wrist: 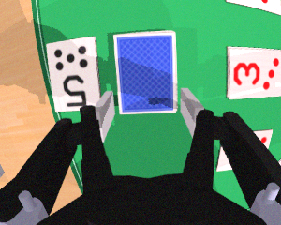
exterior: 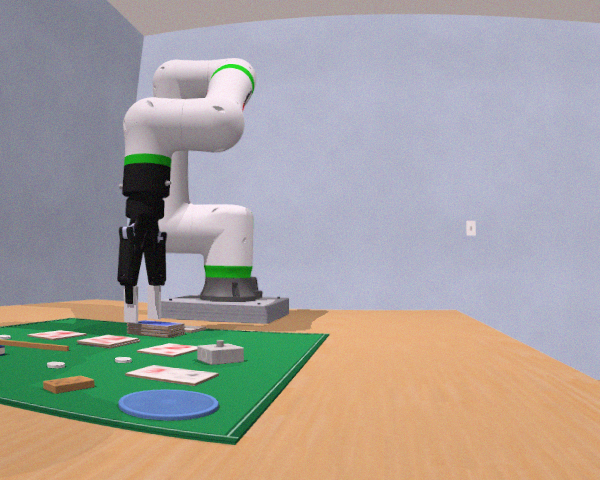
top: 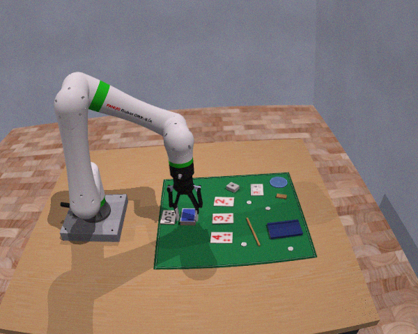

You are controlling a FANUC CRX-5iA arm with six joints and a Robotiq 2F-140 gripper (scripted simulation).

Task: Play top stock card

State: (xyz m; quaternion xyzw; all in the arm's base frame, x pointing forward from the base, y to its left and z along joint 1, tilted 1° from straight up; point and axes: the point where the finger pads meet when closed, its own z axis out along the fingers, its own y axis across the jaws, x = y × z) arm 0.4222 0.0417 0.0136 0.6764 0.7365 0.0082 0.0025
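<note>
Right now my hand is 9 cm past the black 5, 5 cm above it and 2 cm to the right of it. From my hand the other things lie so: wooden stick: 28 cm ahead, 5 cm below, 3 cm to the right; green card cloth: 18 cm ahead, 7 cm to the left, 6 cm below; grey knobbed block: 26 cm to the left, 16 cm ahead, 3 cm below.
</note>
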